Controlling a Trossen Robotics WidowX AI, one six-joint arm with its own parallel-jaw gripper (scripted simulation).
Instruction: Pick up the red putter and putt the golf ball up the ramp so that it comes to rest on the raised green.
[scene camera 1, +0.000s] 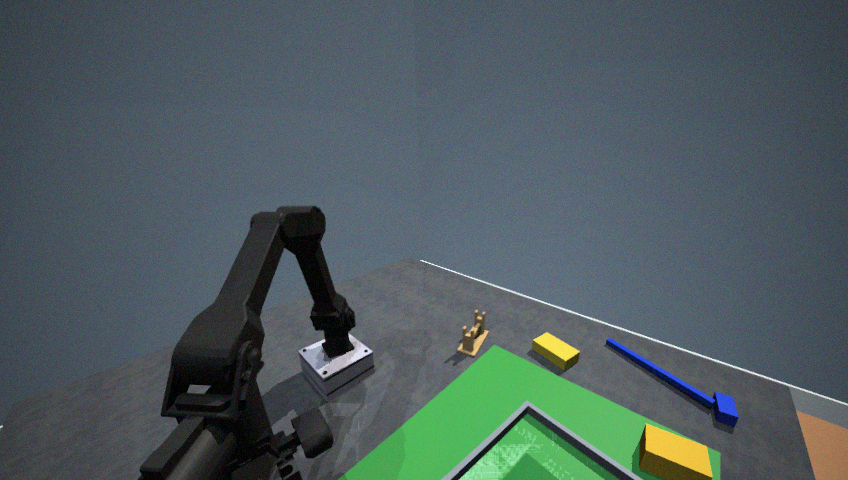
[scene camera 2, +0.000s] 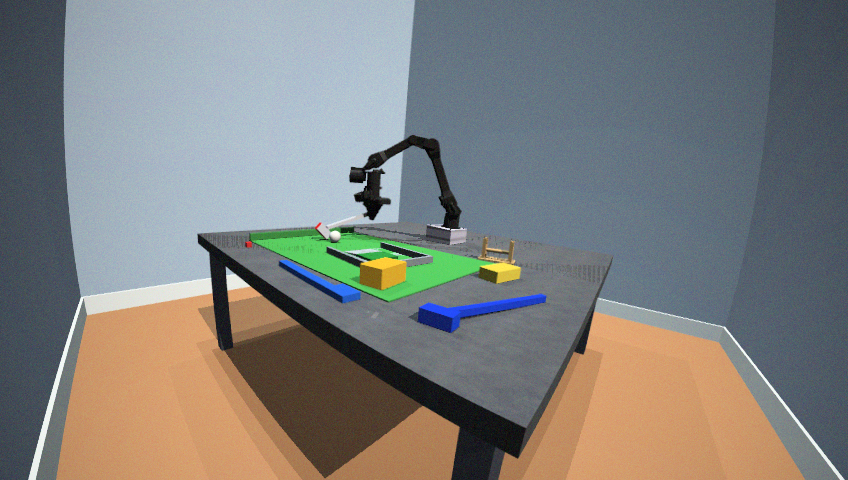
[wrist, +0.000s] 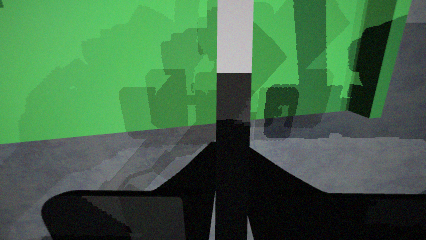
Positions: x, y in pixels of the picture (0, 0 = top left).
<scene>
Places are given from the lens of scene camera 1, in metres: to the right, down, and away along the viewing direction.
blue putter (scene camera 1: 725, 411): 0.60, 0.34, 0.52
wooden rack (scene camera 1: 472, 341): 0.13, 0.27, 0.76
</scene>
